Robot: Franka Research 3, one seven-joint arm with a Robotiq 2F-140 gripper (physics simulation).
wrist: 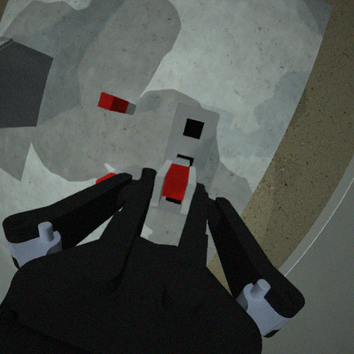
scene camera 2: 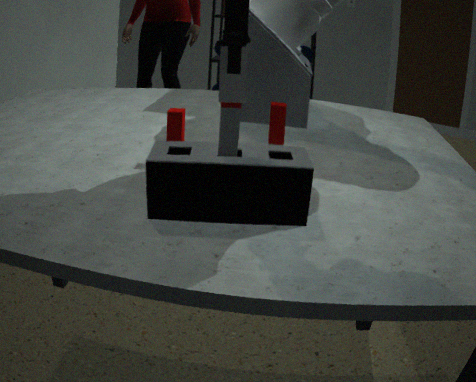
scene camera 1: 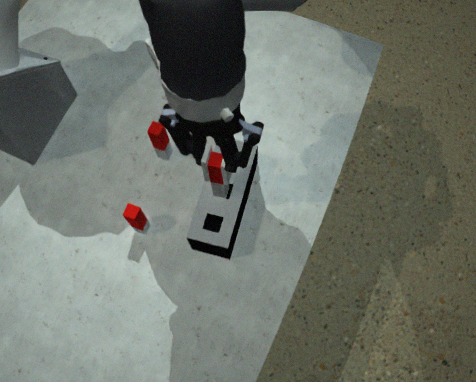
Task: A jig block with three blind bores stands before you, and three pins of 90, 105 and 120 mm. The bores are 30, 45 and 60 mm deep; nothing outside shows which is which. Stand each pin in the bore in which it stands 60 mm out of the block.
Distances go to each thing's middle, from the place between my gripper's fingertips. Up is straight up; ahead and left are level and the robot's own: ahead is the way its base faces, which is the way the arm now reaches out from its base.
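I find the jig block [scene camera 2: 186, 181] 100 mm below my hand.
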